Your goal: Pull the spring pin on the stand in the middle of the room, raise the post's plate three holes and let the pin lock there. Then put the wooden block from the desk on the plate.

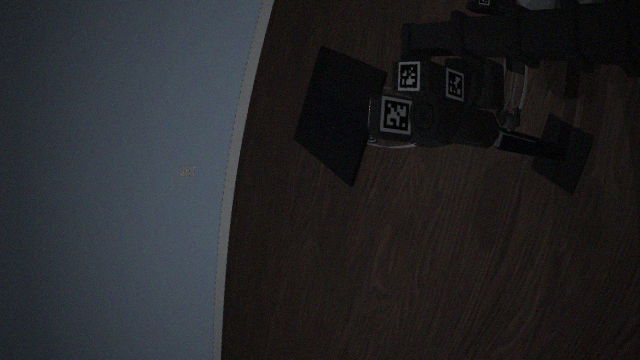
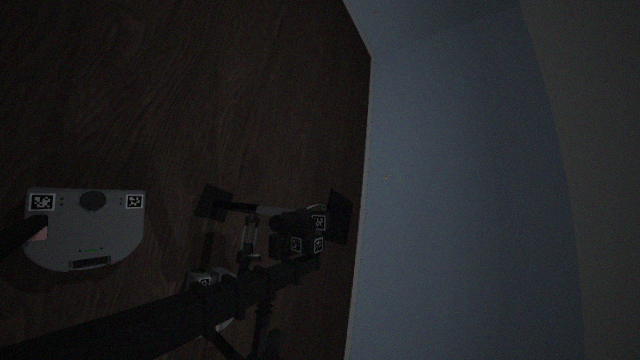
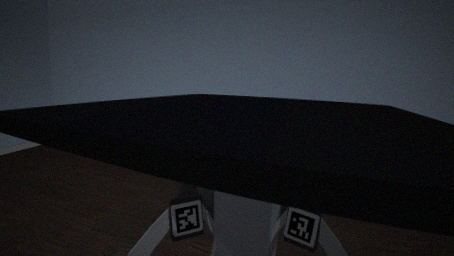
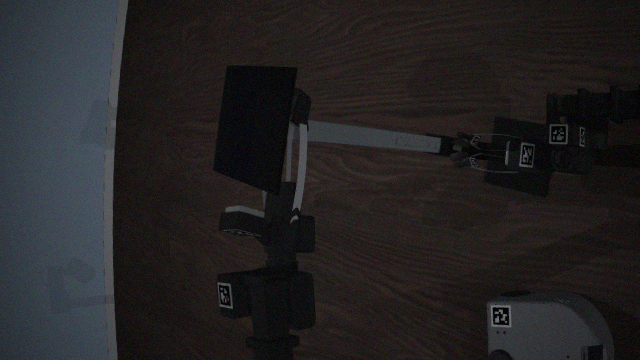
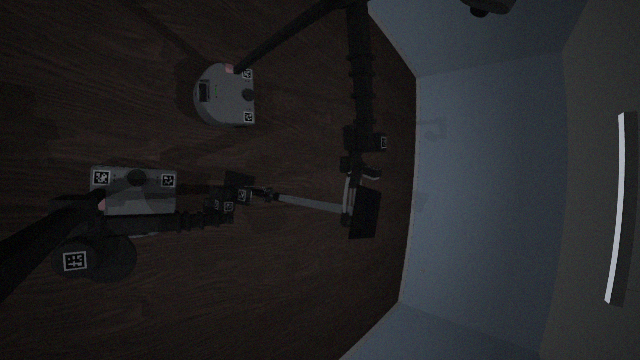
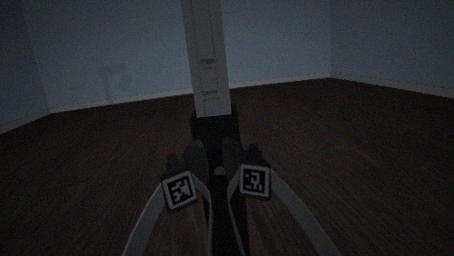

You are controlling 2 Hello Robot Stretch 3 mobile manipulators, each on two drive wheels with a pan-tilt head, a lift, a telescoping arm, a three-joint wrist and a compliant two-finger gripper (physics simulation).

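The stand's dark square plate [image 1: 340,115] [image 2: 340,217] [image 3: 225,130] [image 4: 255,125] [image 5: 365,212] sits atop the pale post [image 2: 277,211] [image 4: 370,136] [image 5: 310,202] [image 6: 207,60], which rises from a black sleeve on a dark base [image 1: 565,167] [image 4: 540,182]. My r1 gripper [image 3: 239,200] [image 4: 298,117] is shut on the post just under the plate; its fingertips are partly hidden. My r2 gripper [image 4: 462,149] [image 5: 267,194] [image 6: 213,157] is shut on the spring pin [image 6: 219,171] at the sleeve, below the pale part. The wooden block and desk do not show.
The r1 base [image 2: 85,225] [image 4: 550,330] [image 5: 225,95] and r2 base [image 5: 135,192] stand on the dark wood floor. The r1 arm [image 4: 272,310] and r2 arm [image 5: 165,223] reach in from different sides. A blue wall [image 1: 125,200] [image 5: 490,175] stands beyond the plate.
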